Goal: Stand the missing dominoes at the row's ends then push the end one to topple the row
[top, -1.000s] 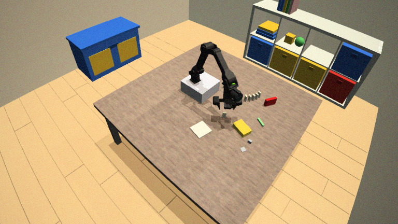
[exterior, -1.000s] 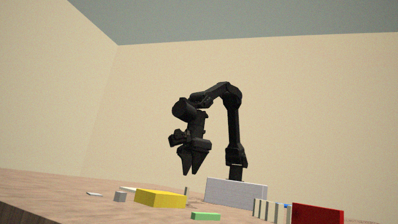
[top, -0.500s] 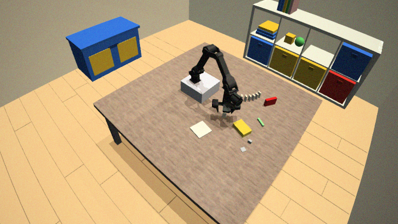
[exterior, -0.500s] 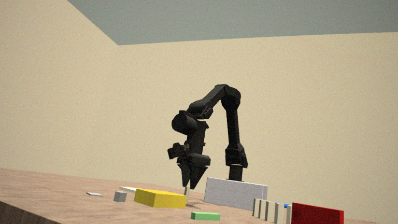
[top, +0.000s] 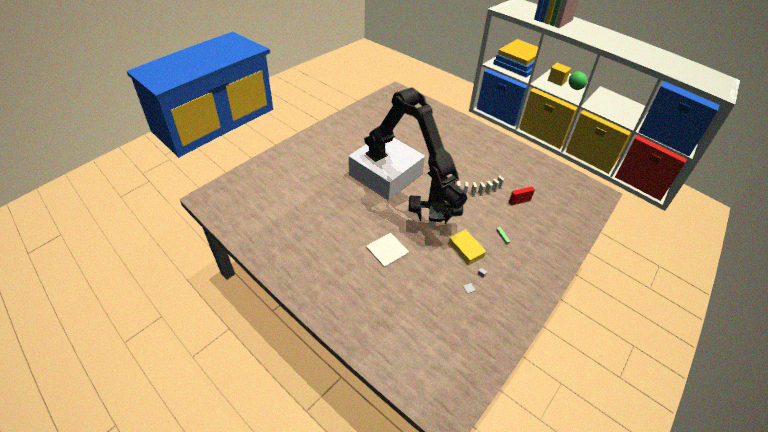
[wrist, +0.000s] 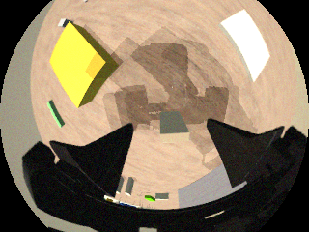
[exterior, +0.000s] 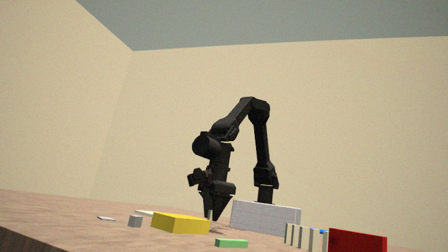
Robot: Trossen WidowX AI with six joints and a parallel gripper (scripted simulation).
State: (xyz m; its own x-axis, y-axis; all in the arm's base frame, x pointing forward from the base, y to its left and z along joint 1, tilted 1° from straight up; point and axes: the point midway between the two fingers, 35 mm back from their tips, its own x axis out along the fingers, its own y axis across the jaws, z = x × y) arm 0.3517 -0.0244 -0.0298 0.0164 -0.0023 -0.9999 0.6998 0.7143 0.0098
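My gripper tip is 200 mm short of the green stick, 170 mm to the right of it and 20 mm above it. The rest, counted from my gripper tip: grey cube (260 mm ahead, 20 mm to the right, 20 mm below); yellow block (150 mm ahead, 20 mm to the left, 10 mm below); white tile (200 mm to the right, 20 mm below, 20 mm behind).
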